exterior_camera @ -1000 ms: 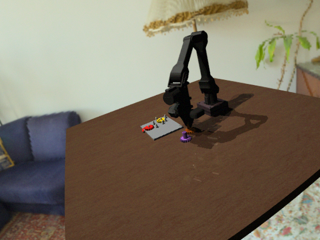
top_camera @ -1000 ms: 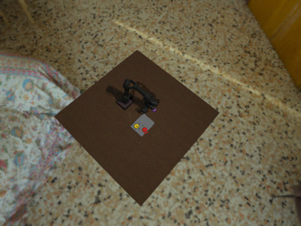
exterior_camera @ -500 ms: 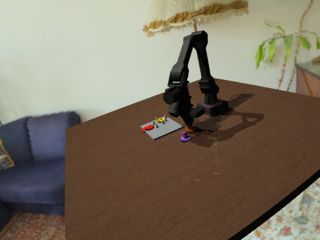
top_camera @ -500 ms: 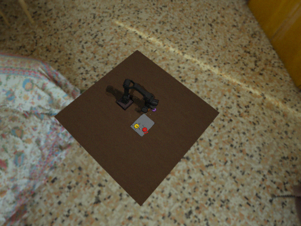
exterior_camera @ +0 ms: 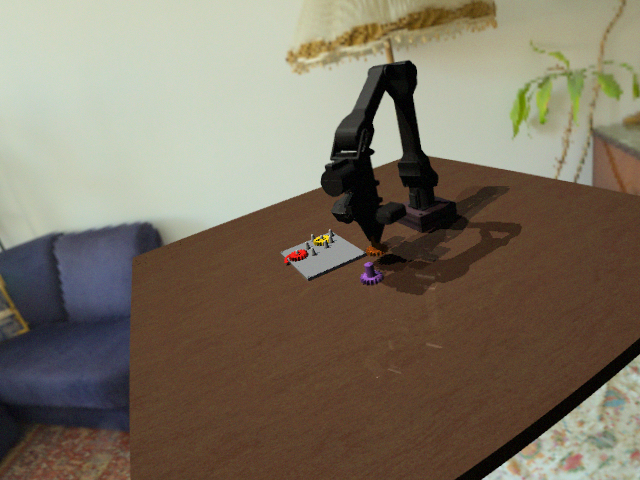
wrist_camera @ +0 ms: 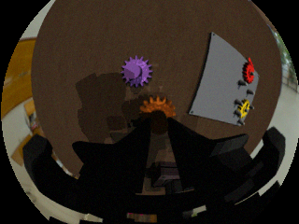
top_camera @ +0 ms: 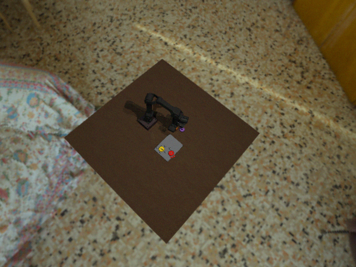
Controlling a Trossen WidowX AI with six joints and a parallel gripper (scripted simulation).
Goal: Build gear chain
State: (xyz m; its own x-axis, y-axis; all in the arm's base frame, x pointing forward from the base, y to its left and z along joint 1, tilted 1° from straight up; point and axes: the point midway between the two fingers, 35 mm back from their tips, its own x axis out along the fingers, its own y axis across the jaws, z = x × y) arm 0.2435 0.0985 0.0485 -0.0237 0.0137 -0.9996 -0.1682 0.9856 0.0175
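My gripper tip is now 21 cm to the left of the red gear, 12 cm short of it and 5 cm above it. From my gripper tip the other things lie so: orange gear 1 cm below; purple gear 5 cm below, 5 cm ahead, 4 cm to the left; yellow gear 23 cm to the right, 5 cm below, 3 cm ahead.
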